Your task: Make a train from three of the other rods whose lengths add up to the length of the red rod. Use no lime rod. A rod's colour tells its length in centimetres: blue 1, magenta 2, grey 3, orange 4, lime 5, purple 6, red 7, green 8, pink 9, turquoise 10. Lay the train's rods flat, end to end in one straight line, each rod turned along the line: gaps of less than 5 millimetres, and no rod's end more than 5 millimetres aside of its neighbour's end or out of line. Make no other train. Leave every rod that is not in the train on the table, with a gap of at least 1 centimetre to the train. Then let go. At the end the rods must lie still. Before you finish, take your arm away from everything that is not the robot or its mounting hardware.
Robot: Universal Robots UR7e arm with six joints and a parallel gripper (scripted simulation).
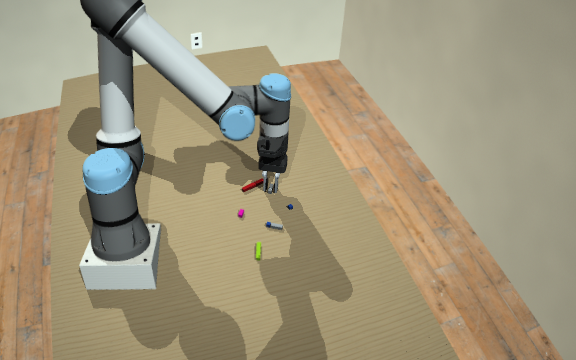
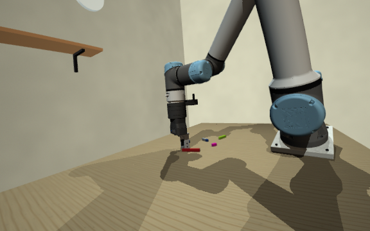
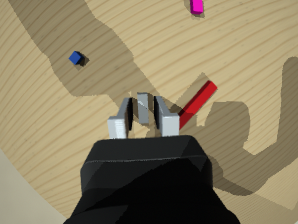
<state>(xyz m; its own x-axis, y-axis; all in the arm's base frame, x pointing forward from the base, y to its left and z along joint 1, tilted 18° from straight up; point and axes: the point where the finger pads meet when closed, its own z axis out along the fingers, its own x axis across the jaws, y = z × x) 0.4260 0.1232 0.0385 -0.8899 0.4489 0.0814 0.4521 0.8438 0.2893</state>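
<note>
The red rod is 4 cm behind my hand, 3 cm to the left of it and 1 cm below it. Also, from my hand: lime rod (9 cm behind, 20 cm to the right, 1 cm below); magenta rod (10 cm behind, 7 cm to the right, 1 cm below).
</note>
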